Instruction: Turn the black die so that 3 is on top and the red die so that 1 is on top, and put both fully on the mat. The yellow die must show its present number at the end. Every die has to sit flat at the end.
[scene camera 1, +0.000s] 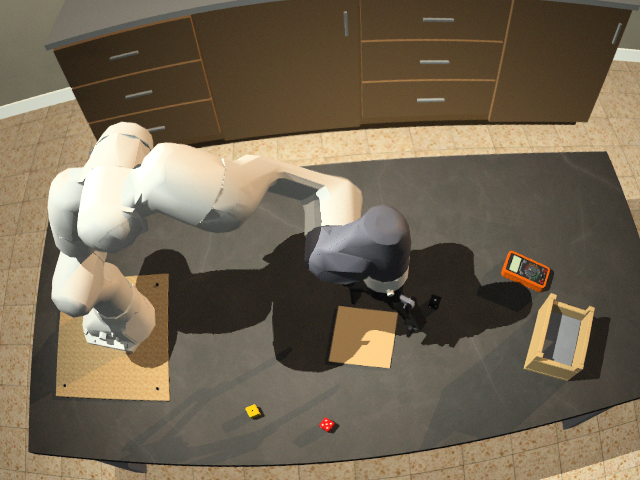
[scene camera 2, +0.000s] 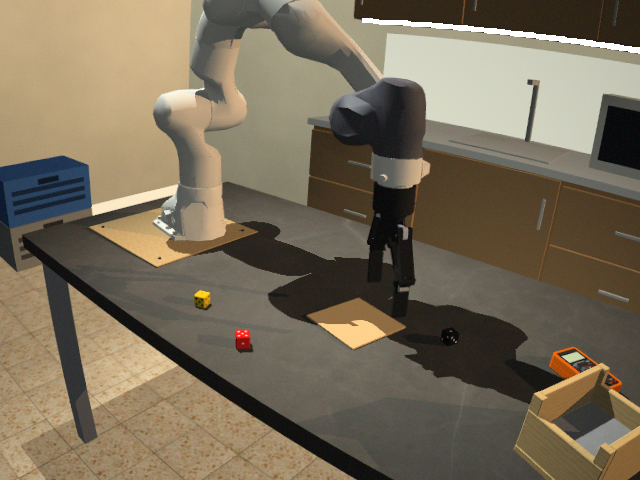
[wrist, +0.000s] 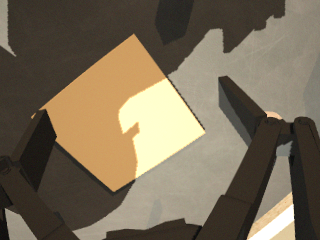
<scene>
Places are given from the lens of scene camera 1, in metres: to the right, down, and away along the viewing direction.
my gripper (scene camera 1: 383, 316): 0.14, 0.17, 1.27
tan mat (scene camera 1: 364, 337): 0.10, 0.22, 1.31
wooden box (scene camera 1: 566, 337): 0.61, 0.24, 1.22
</scene>
